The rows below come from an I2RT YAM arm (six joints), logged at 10 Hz.
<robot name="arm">
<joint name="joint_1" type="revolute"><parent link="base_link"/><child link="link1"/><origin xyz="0.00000 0.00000 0.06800"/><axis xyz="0 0 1"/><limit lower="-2.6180" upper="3.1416"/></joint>
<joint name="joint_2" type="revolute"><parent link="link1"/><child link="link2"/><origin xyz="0.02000 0.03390 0.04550"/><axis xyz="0 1 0"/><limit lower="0.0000" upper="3.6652"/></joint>
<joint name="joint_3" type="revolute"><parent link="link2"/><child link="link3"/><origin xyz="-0.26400 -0.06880 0.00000"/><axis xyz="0 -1 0"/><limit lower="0.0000" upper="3.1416"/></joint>
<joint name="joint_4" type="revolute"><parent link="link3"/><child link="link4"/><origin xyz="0.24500 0.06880 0.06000"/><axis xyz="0 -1 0"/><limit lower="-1.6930" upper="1.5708"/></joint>
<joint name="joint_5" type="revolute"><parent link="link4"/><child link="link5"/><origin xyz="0.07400 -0.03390 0.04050"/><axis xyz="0 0 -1"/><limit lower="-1.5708" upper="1.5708"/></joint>
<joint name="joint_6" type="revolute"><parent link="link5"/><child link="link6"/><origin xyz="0.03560 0.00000 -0.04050"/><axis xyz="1 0 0"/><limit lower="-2.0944" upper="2.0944"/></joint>
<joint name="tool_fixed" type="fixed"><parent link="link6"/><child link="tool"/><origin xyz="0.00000 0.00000 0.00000" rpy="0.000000 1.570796 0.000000"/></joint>
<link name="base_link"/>
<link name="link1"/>
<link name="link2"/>
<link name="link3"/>
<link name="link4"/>
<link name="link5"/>
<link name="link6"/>
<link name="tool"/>
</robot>
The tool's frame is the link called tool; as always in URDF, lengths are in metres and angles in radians.
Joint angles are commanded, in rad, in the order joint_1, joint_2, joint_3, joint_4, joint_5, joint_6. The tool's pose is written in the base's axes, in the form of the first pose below.
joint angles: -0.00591, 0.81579, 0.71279, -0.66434, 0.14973, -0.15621
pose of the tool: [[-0.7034, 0.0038, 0.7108, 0.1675], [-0.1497, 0.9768, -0.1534, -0.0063], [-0.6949, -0.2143, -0.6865, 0.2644], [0, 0, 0, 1]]
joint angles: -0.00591, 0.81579, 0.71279, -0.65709, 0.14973, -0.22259
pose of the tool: [[-0.6971, -0.0409, 0.7158, 0.1681], [-0.2142, 0.9647, -0.1534, -0.0063], [-0.6842, -0.2602, -0.6813, 0.2650], [0, 0, 0, 1]]
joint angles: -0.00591, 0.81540, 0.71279, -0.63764, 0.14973, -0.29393
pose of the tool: [[-0.6791, -0.0844, 0.7291, 0.1695], [-0.2825, 0.9469, -0.1535, -0.0063], [-0.6775, -0.3102, -0.6669, 0.2666], [0, 0, 0, 1]]
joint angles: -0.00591, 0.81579, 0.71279, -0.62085, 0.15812, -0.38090
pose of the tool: [[-0.6608, -0.1313, 0.7390, 0.1707], [-0.3632, 0.9175, -0.1618, -0.0066], [-0.6568, -0.3754, -0.6540, 0.2680], [0, 0, 0, 1]]
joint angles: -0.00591, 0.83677, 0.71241, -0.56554, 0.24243, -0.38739
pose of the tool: [[-0.6614, -0.0637, 0.7473, 0.1774], [-0.3628, 0.8992, -0.2445, -0.0096], [-0.6564, -0.4328, -0.6178, 0.2696], [0, 0, 0, 1]]
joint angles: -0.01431, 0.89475, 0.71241, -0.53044, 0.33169, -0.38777
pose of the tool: [[-0.7036, -0.0067, 0.7106, 0.1879], [-0.3475, 0.8755, -0.3358, -0.0143], [-0.6199, -0.4832, -0.6183, 0.2636], [0, 0, 0, 1]]
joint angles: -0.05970, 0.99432, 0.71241, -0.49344, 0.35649, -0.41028
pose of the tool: [[-0.7623, 0.0007, 0.6473, 0.2037], [-0.3289, 0.8608, -0.3883, -0.0246], [-0.5575, -0.5089, -0.6560, 0.2492], [0, 0, 0, 1]]
